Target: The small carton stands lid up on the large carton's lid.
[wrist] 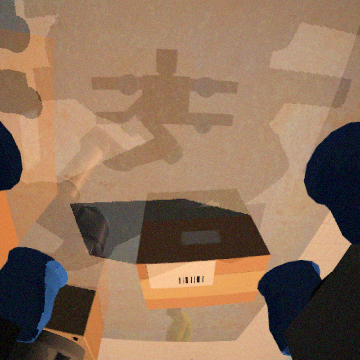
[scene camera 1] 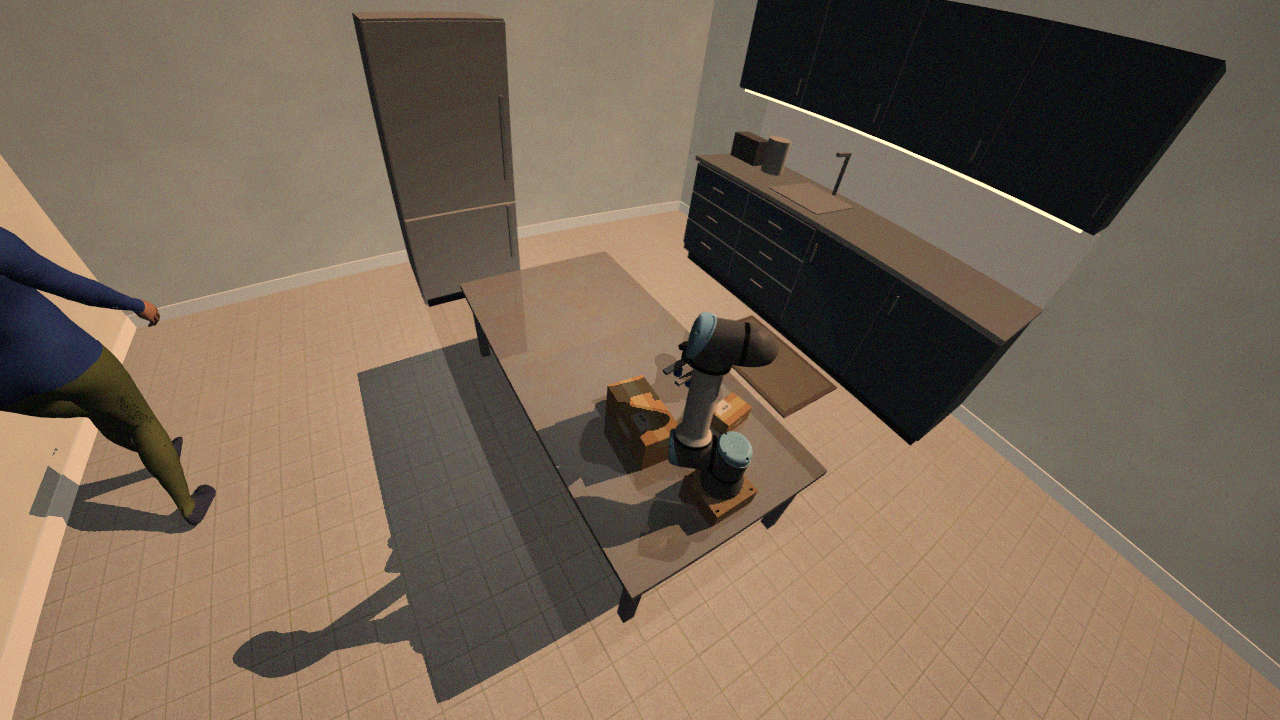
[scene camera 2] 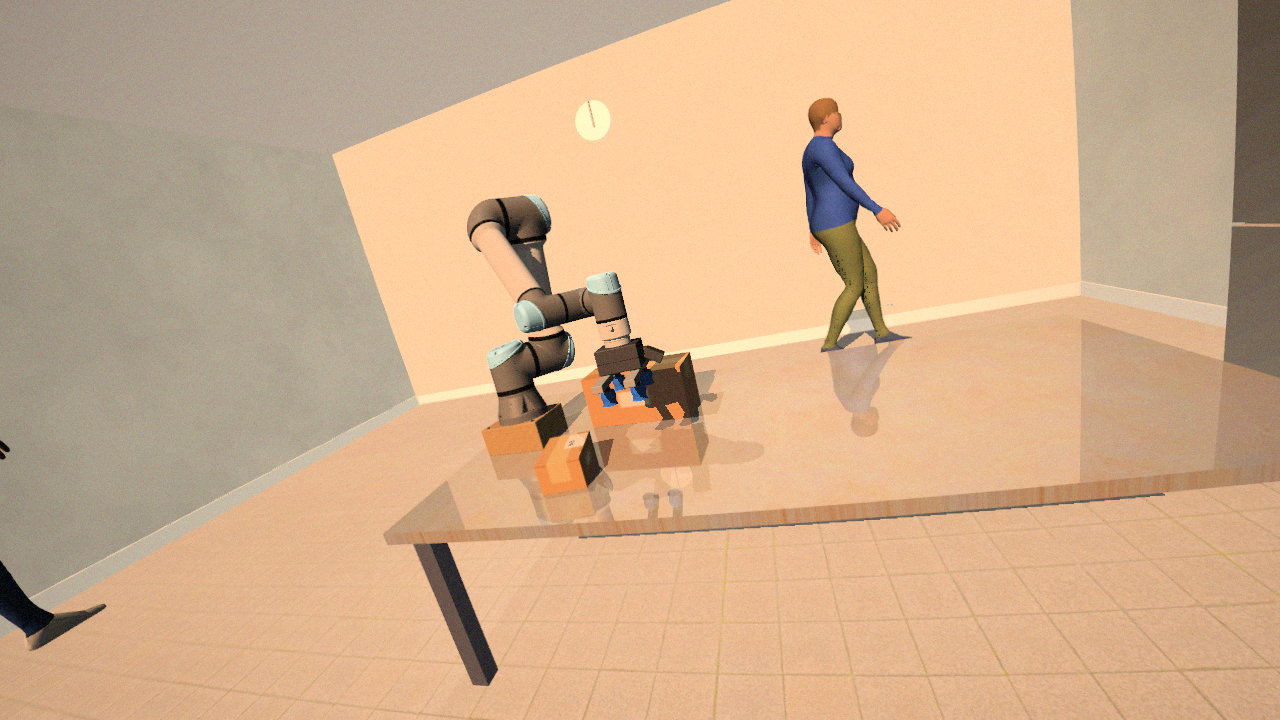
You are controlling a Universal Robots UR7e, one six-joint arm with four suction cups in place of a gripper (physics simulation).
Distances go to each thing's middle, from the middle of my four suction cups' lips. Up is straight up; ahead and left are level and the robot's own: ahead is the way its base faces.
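Relative to the small carton [scene camera 2: 566,463], my suction cup is 6 cm to the left of it, 14 cm above it and 18 cm past it. Large carton [scene camera 2: 674,394]: 4 cm behind my suction cup, 29 cm to the left of it and 10 cm below it.
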